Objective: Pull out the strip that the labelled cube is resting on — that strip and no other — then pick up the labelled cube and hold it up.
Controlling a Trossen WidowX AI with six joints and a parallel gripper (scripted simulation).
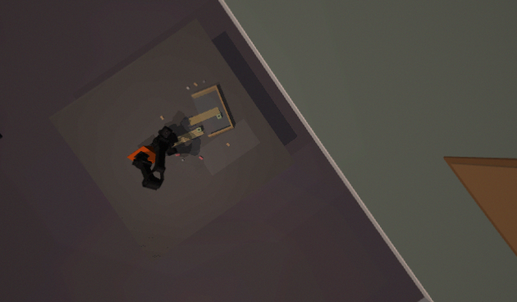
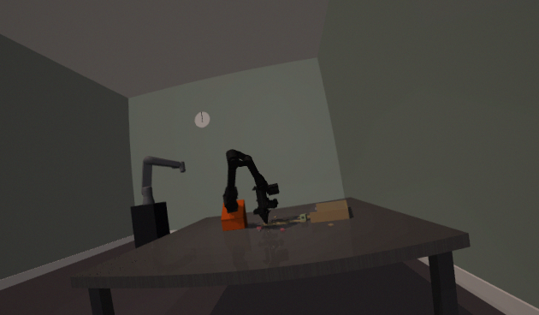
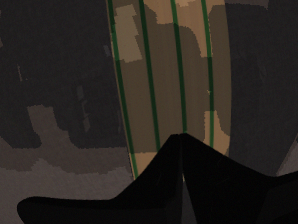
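The striped strip is 10 cm ahead of my gripper tip and 3 cm to the right of it.
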